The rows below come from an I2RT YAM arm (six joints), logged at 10 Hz.
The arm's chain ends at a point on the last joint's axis. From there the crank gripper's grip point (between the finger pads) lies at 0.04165 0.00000 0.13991 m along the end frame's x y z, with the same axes.
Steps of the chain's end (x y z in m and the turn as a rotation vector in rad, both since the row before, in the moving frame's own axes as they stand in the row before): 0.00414 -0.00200 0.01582 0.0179 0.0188 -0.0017; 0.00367 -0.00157 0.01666 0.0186 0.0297 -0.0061; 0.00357 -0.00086 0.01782 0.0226 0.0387 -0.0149; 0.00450 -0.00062 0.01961 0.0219 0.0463 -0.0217; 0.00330 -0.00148 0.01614 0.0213 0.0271 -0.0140; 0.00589 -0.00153 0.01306 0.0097 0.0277 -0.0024; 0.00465 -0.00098 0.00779 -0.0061 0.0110 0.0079
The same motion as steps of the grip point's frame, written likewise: 0.00676 -0.00457 0.01499 0.0179 0.0188 -0.0017; 0.00780 -0.00443 0.01533 0.0186 0.0297 -0.0061; 0.00892 -0.00466 0.01606 0.0226 0.0387 -0.0149; 0.01089 -0.00463 0.01749 0.0219 0.0463 -0.0217; 0.00705 -0.00506 0.01492 0.0213 0.0271 -0.0140; 0.00975 -0.00299 0.01185 0.0097 0.0277 -0.0024; 0.00618 0.00021 0.00732 -0.0061 0.0110 0.0079
